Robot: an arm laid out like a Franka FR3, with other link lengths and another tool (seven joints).
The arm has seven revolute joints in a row. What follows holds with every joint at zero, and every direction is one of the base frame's. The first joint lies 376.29 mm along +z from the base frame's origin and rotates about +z. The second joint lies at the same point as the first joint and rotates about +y. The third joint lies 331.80 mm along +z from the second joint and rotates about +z. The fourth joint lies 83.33 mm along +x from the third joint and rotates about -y. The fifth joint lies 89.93 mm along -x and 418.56 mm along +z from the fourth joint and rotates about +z. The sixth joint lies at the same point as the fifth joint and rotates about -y. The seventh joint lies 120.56 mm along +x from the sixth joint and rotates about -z. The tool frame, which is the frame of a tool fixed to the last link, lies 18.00 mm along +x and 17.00 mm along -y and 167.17 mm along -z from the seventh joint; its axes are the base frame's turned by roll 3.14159, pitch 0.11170 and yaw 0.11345 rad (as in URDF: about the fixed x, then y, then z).
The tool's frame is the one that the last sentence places.
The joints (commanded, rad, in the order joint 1, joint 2, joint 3, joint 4, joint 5, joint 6, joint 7), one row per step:
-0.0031, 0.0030, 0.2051, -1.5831, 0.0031, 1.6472, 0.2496
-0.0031, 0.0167, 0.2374, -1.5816, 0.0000, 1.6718, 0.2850
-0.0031, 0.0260, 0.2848, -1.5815, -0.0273, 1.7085, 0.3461
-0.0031, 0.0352, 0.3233, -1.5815, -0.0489, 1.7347, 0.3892
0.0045, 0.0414, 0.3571, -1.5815, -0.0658, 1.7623, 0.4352
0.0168, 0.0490, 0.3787, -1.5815, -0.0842, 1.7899, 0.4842
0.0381, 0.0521, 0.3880, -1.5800, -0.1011, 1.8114, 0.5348
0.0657, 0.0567, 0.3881, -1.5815, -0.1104, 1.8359, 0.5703
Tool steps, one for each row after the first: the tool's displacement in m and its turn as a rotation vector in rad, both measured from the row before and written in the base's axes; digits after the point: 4 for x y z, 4 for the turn. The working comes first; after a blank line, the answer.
Tool pose at each row, in the base's axes (x y z in m, rotation vector in rad; the steps are taken from these numbers as rounded here):
0.6389, 0.1098, 0.6326, -3.1286, -0.1038, 0.0814
0.6419, 0.1302, 0.6283, -3.1242, -0.0992, 0.0625
0.6429, 0.1569, 0.6284, -3.1367, -0.0803, 0.0124
0.6427, 0.1789, 0.6271, 3.1372, 0.0760, 0.0218
0.6401, 0.2037, 0.6279, 3.1371, 0.0726, 0.0615
0.6385, 0.2237, 0.6279, 3.1378, 0.0538, 0.1002
0.6350, 0.2417, 0.6306, -3.1375, -0.0275, -0.1386
0.6319, 0.2594, 0.6307, -3.1278, -0.0201, -0.1693

0.0030, 0.0204, -0.0043, 0.0053, -0.0118, -0.0030
0.0010, 0.0267, 0.0001, -0.0106, -0.0323, -0.0123
-0.0002, 0.0220, -0.0013, -0.0067, -0.0220, -0.0028
-0.0026, 0.0248, 0.0008, 0.0010, -0.0253, -0.0021
-0.0016, 0.0200, 0.0000, 0.0021, -0.0246, -0.0119
-0.0035, 0.0180, 0.0027, 0.0036, -0.0244, -0.0166
-0.0031, 0.0177, 0.0001, 0.0086, -0.0198, -0.0043

